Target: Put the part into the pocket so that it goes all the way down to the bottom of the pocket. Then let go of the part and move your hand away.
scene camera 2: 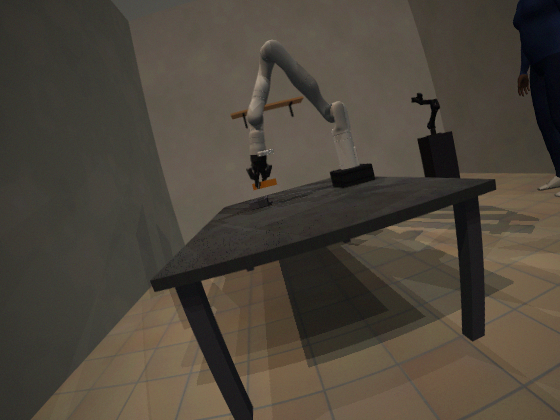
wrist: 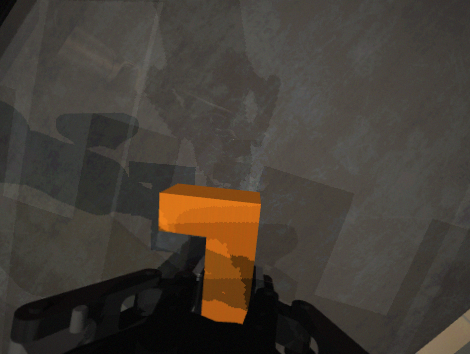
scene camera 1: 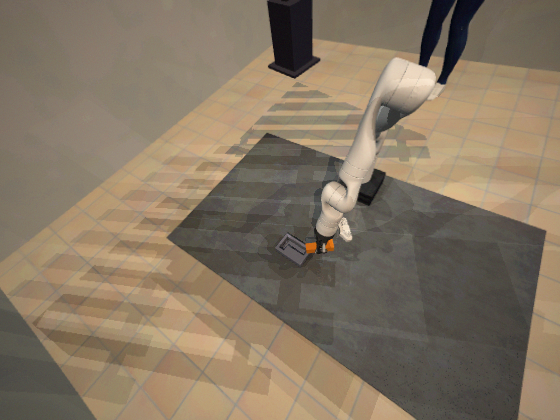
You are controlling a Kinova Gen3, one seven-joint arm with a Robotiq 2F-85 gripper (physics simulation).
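Seen in the pictures: gripper, fingertip midpoint: (scene camera 2: 261,187) (wrist: 230,273) (scene camera 1: 317,248); arm's base, origin of the base link: (scene camera 2: 350,167).
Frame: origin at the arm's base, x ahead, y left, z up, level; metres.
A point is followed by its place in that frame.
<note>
The orange L-shaped part (scene camera 1: 311,247) {x 0.462, y 0.082, z 0.043 m} (scene camera 2: 270,183) {x 0.389, y 0.133, z 0.026 m} (wrist: 232,227) {x 0.405, y 0.126, z 0.044 m} is held level in my gripper (scene camera 1: 322,247) {x 0.442, y 0.095, z 0.016 m} (scene camera 2: 258,185) {x 0.442, y 0.095, z 0.016 m} (wrist: 230,273) {x 0.442, y 0.095, z 0.016 m}, which is shut on its long leg. In the scene camera 2 view the part hangs above the table top, apart from it. The grey block with the L-shaped pocket (scene camera 1: 301,258) {x 0.501, y 0.057, z -0.043 m} (scene camera 2: 259,204) {x 0.478, y 0.068, z -0.062 m} lies on the table, and its pocket faces up. In the scene camera 1 view the part's left end overlaps the block's right corner. The pocket does not show in the wrist view.
The dark table (scene camera 1: 400,320) {x 0.425, y 0.477, z -0.079 m} (scene camera 2: 320,225) {x 0.212, y 0.714, z -0.079 m} carries the block and the arm's black base (scene camera 1: 372,187) {x 0.023, y 0.079, z -0.003 m} (scene camera 2: 352,176) {x 0.014, y 0.099, z -0.038 m}. A dark pedestal (scene camera 1: 291,37) (scene camera 2: 440,155) stands on the floor beyond the table. A person (scene camera 1: 455,40) (scene camera 2: 542,75) stands further back. A wall shelf (scene camera 2: 282,105) hangs behind the arm.
</note>
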